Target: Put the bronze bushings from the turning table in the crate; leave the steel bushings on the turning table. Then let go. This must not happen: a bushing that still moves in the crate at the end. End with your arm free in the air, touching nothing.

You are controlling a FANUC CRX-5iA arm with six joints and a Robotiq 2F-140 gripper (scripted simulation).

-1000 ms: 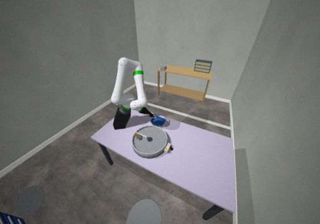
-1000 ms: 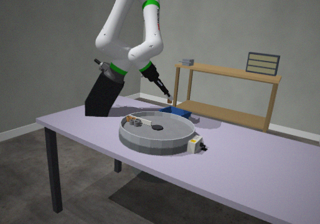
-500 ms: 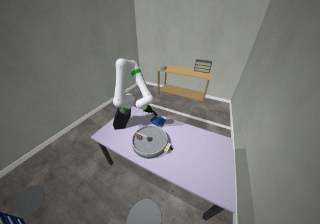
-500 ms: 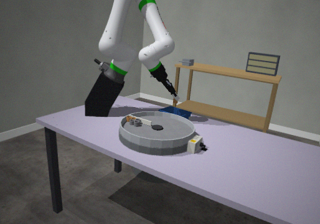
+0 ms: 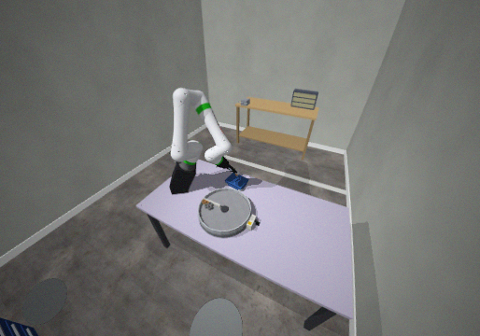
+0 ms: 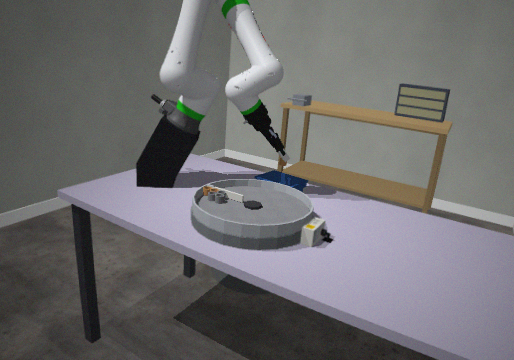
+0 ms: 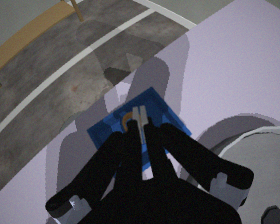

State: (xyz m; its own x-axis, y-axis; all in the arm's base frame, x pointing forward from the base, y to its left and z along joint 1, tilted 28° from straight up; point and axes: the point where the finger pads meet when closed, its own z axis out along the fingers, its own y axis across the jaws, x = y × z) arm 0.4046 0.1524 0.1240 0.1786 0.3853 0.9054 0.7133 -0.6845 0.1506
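Right now the blue crate is 2 cm to the left of my hand and 14 cm below it. The rest, counted from my hand: round grey turning table (3 cm ahead, 34 cm to the right, 11 cm below).
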